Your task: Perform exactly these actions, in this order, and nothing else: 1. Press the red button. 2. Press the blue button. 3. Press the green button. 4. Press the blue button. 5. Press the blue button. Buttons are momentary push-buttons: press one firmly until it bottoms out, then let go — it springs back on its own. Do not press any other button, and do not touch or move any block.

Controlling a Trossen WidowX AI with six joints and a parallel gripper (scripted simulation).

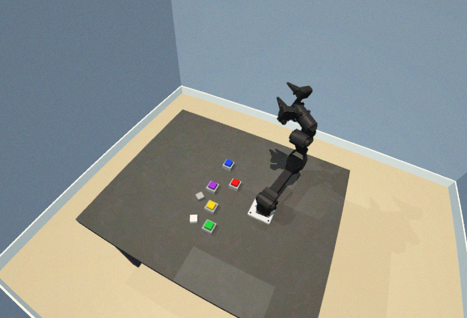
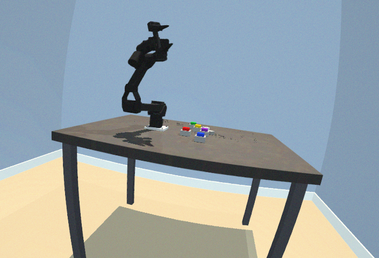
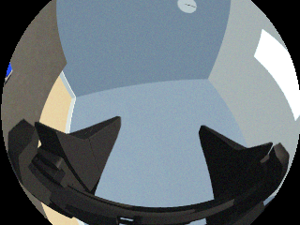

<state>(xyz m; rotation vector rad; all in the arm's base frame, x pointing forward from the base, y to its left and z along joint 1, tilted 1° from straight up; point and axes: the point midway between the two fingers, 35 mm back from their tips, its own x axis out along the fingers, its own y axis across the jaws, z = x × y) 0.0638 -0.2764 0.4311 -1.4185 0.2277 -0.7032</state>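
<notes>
My gripper tip is 90 mm short of the red button, 230 mm to the right of it and 420 mm above it. From my gripper tip the other things lie so: yellow button (140 mm ahead, 390 mm to the left, 420 mm below); then blue button (170 mm ahead, 130 mm to the left, 420 mm below); then purple button (190 mm ahead, 290 mm to the left, 420 mm below).
</notes>
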